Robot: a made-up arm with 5 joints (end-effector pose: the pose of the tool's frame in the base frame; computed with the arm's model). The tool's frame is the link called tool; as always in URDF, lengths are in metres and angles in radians.
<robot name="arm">
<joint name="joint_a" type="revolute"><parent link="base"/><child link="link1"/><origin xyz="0.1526 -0.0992 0.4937" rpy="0 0 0"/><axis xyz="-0.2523 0.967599 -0.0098"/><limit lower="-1.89" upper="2.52" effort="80" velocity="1.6"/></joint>
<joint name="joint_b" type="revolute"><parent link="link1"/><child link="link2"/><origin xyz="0.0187 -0.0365 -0.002" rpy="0 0 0"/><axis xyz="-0.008 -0.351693 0.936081"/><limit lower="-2.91" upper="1.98" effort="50" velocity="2.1"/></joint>
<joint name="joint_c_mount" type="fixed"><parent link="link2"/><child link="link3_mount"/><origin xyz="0.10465 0.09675 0.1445" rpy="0 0 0"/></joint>
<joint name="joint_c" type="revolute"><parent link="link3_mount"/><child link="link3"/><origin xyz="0.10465 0.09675 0.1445" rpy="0 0 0"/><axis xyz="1 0 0"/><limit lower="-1.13" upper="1.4" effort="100" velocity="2.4"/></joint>
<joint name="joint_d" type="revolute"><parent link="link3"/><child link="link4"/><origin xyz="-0.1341 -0.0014 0.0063" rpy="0 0 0"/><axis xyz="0 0 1"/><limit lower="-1.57" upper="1.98" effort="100" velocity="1.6"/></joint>
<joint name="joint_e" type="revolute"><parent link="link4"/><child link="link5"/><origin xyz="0.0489 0.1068 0.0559" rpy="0 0 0"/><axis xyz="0 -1 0"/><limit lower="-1.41" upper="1.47" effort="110" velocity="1.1"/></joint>
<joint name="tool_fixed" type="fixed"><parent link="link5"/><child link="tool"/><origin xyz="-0.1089 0.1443 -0.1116" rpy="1.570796 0 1.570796"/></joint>
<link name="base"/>
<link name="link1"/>
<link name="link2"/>
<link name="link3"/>
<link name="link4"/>
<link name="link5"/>
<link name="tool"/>
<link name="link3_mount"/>
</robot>
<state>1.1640 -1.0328 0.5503 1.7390 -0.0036</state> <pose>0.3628 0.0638 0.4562 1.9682 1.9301 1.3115</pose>
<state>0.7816 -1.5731 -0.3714 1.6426 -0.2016</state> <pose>0.5030 -0.0337 0.5541 -2.2664 -1.9034 -0.0786</pose>
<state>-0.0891 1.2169 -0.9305 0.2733 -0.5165</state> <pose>-0.1974 -0.0982 0.4765 -0.4129 1.6324 0.8750</pose>
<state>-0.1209 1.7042 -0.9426 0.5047 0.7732</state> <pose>-0.0723 -0.1486 0.3958 -1.9534 0.7452 1.9473</pose>
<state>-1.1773 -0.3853 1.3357 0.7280 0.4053</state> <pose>-0.2486 0.0512 0.8172 -0.1608 -1.1457 2.6922</pose>
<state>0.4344 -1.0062 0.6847 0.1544 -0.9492</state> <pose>0.6796 0.0616 0.7279 2.8547 0.7655 0.2802</pose>
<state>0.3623 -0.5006 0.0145 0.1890 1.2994</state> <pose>0.5821 0.2060 0.4911 0.5299 0.6289 1.1755</pose>
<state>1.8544 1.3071 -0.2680 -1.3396 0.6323</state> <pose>0.3108 0.2594 0.4875 1.2461 1.7509 0.5998</pose>
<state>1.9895 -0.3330 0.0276 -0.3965 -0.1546</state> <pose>0.1574 0.1797 0.0572 1.3332 1.9303 -1.4901</pose>
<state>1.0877 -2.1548 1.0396 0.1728 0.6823</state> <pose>0.5483 -0.5805 0.3040 0.4436 0.1831 -0.5500</pose>
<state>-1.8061 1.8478 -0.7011 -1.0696 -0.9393</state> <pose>0.1328 0.0660 0.0214 -0.5606 -0.2802 1.6575</pose>
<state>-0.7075 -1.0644 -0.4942 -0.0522 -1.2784</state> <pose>0.4099 0.0181 0.9803 2.7831 0.8963 0.1110</pose>
